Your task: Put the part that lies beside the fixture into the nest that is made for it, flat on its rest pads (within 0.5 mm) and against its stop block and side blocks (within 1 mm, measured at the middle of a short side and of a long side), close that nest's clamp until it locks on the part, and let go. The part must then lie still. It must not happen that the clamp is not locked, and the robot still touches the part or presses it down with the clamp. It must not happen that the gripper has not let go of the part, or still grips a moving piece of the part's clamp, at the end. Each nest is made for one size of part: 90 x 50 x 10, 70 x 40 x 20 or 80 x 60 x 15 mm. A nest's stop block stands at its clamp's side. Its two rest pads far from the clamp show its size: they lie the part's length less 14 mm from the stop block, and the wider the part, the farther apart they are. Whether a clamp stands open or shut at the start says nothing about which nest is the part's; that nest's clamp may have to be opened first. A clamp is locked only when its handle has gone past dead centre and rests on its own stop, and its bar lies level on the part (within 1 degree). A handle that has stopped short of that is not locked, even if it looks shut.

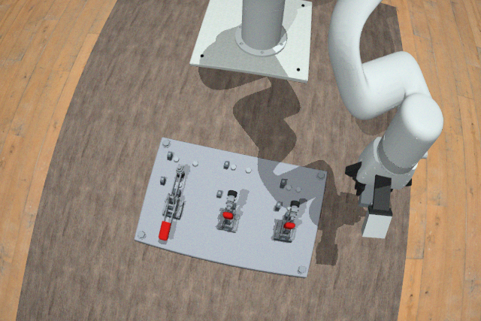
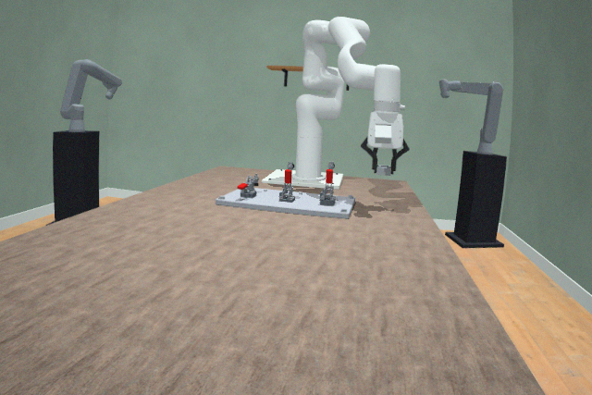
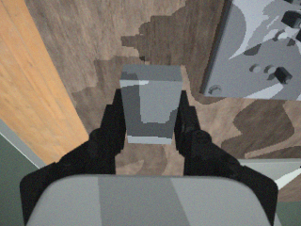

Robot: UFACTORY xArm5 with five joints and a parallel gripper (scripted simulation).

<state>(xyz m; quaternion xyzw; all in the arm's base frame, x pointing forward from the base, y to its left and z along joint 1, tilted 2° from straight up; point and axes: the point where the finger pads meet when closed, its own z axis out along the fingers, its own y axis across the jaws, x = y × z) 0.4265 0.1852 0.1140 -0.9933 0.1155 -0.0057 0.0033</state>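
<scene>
Right now my hand is 26 cm to the left of the grey fixture plate, 11 cm above it and 1 cm past it.
</scene>
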